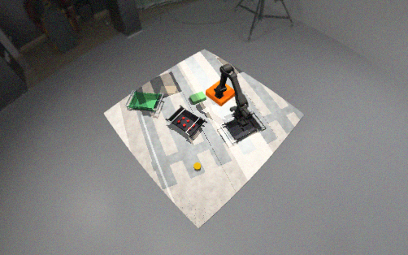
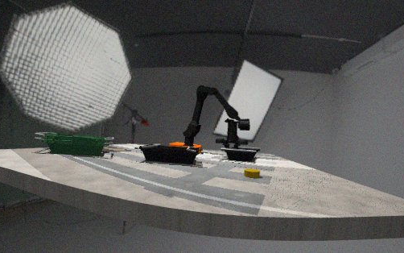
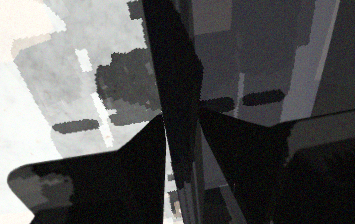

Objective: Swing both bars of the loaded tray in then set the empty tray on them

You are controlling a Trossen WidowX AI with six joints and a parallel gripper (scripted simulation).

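Right now my gripper tip is 2 cm short of the black tray, 7 cm to the right of it and 3 cm below it. The rest, counted from my gripper tip: light green block: 5 cm ahead, 40 cm to the right, 1 cm above; yellow disc: 48 cm ahead, 4 cm to the left.
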